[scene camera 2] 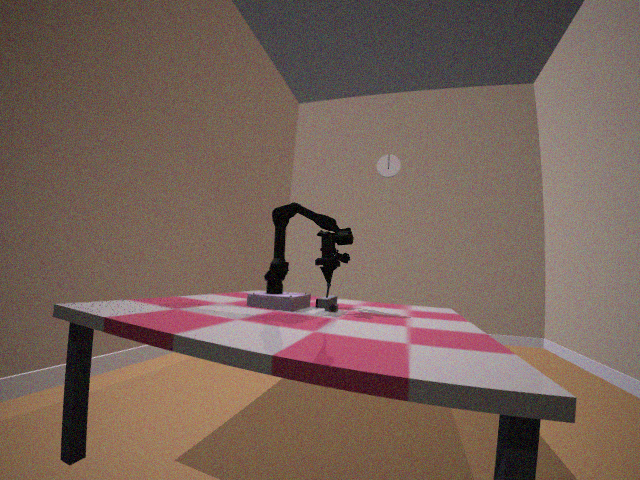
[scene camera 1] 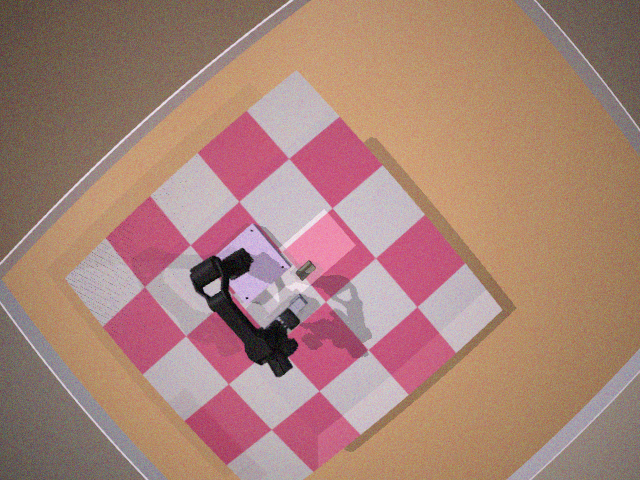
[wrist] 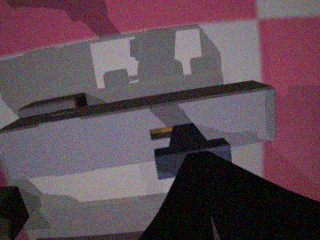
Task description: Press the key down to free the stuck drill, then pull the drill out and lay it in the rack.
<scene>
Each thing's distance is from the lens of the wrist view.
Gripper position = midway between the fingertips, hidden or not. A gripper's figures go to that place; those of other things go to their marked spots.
my gripper (wrist: 197,162): 10 cm
dark key (wrist: 186,138): 12 cm
</scene>
